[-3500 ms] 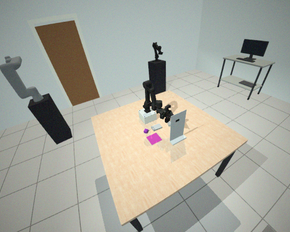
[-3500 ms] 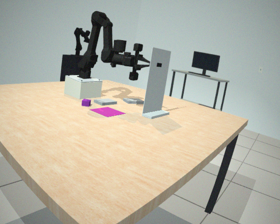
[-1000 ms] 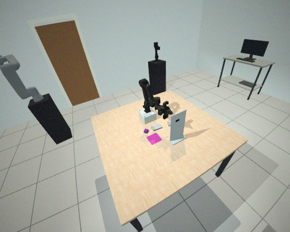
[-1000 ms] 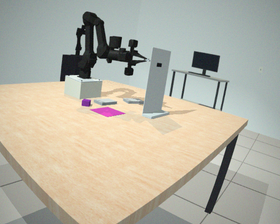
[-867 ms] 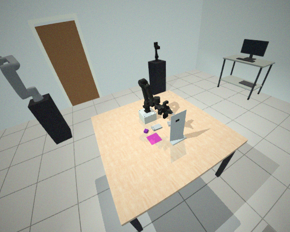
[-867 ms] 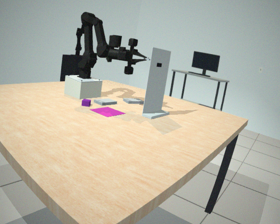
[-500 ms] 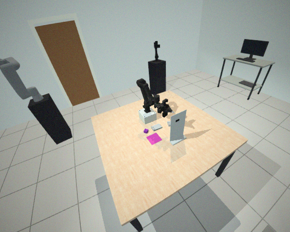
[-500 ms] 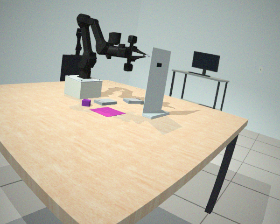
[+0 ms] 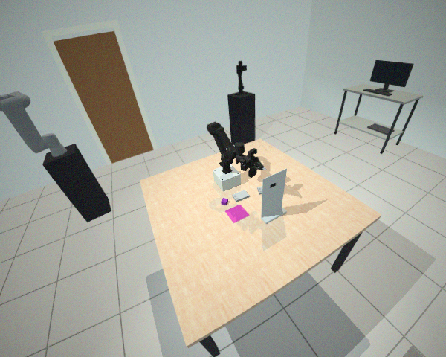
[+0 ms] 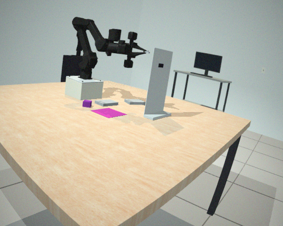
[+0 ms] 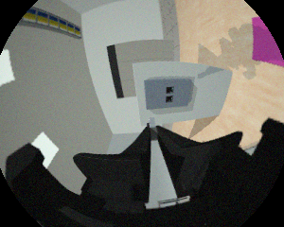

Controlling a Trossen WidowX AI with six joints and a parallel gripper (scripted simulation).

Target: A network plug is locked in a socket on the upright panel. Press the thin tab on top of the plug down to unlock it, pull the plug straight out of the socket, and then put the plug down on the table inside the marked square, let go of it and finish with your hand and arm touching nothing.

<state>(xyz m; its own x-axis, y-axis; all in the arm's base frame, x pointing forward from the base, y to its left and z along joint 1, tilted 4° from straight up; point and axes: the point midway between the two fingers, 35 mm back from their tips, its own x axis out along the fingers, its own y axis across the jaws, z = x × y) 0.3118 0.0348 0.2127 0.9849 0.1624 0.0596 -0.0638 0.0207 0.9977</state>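
Now: the magenta marked square 300 mm below my gripper tip, 190 mm to the right of it and 40 mm behind it. From my gripper tip the other things lie so: network plug right at my gripper tip; upright panel 150 mm below, 110 mm ahead, 20 mm to the right.
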